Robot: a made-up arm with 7 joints.
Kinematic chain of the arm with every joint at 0, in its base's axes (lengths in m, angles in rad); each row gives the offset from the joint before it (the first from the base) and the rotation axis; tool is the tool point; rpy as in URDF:
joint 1: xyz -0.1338 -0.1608 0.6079 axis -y
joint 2: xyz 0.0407 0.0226 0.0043 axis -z
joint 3: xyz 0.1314 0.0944 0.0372 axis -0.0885 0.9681 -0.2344
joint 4: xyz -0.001 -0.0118 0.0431 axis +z
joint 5: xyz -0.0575 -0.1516 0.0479 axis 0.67 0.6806 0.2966
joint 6: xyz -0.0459 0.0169 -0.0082 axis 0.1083 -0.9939 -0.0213
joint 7: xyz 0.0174 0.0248 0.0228 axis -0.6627 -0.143 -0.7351
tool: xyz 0.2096 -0.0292 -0.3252 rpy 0 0 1.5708
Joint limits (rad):
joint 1: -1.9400..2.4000
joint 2: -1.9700..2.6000
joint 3: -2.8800..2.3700
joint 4: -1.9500..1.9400
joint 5: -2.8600..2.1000
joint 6: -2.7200..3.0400
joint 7: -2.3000..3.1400
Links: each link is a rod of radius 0.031 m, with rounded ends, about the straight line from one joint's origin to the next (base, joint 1, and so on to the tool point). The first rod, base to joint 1, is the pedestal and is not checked.
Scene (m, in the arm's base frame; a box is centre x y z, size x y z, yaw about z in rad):
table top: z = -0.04
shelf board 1: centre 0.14 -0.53 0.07 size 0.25 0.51 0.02 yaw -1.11
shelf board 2: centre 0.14 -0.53 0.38 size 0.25 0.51 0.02 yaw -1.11
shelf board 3: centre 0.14 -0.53 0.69 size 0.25 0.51 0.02 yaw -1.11
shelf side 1: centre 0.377 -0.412 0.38 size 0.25 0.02 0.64 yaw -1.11
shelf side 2: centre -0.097 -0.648 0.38 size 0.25 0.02 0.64 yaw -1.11
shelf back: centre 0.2 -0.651 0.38 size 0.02 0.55 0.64 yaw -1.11
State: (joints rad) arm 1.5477 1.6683 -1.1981 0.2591 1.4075 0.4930 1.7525
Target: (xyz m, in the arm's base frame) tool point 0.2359 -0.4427 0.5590
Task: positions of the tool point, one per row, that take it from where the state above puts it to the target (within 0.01 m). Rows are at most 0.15 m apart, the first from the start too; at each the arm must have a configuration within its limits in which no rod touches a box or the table.
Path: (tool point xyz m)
1: -0.1056 -0.4029 0.3040
2: -0.1234 -0.3390 0.3153
3: 0.0011 -0.3143 0.3562
4: 0.0960 -0.2889 0.4429
5: 0.1465 -0.2627 0.5590
6: 0.1749 -0.3013 0.5474
7: 0.2002 -0.3442 0.5434
8: 0.2211 -0.3913 0.5473
9: 0.2359 -0.4427 0.5590

